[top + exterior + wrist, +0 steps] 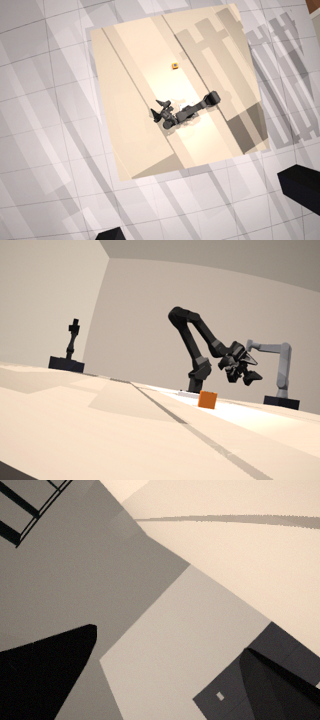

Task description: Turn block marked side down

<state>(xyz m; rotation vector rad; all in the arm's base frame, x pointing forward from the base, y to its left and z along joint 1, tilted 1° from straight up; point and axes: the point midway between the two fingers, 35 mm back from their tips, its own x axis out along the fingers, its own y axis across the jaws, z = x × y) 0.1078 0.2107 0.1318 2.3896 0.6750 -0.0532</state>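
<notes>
The orange block lies 240 mm ahead of my gripper tip, 270 mm to the right of it and 120 mm below it.
</notes>
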